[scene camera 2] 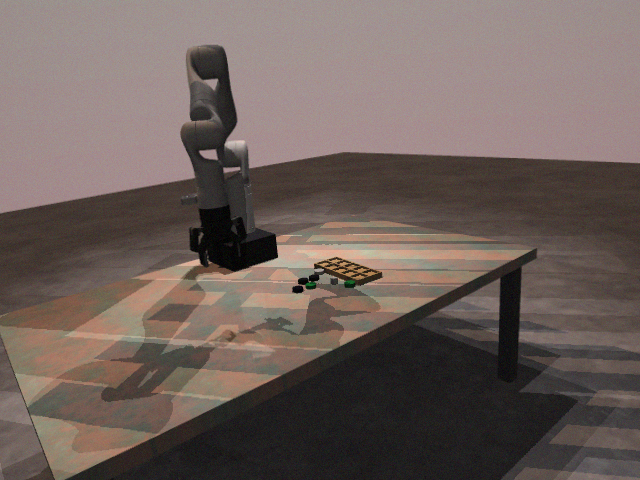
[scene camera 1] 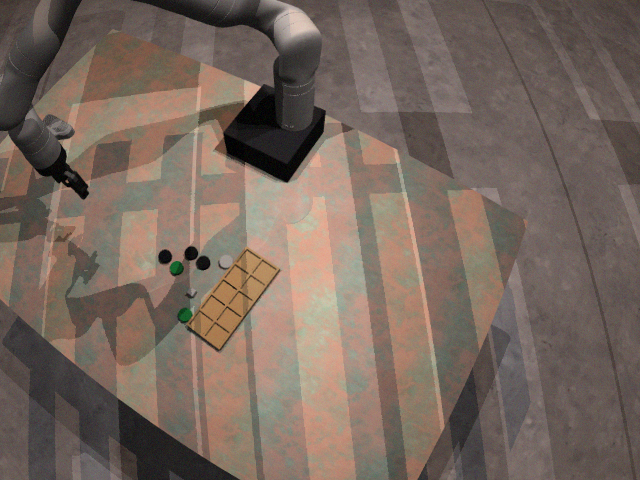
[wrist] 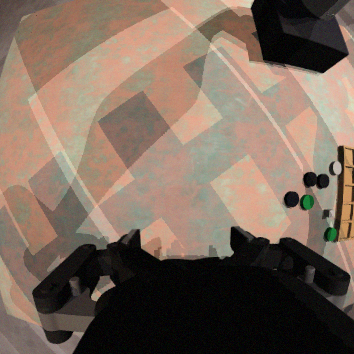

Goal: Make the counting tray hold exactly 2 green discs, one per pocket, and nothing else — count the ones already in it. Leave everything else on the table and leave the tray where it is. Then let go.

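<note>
The wooden counting tray lies flat on the table; no disc shows in its pockets, though the wrist view cuts part of it off. One green disc lies on the table beside a corner of the tray. Another green disc lies farther from the tray, among black discs. My gripper is open and empty, above the table and well to the side of the discs and tray.
Three black discs lie around the farther green disc. A white disc lies close beside the tray's long side. A small grey piece lies between the green discs. The black robot base stands behind.
</note>
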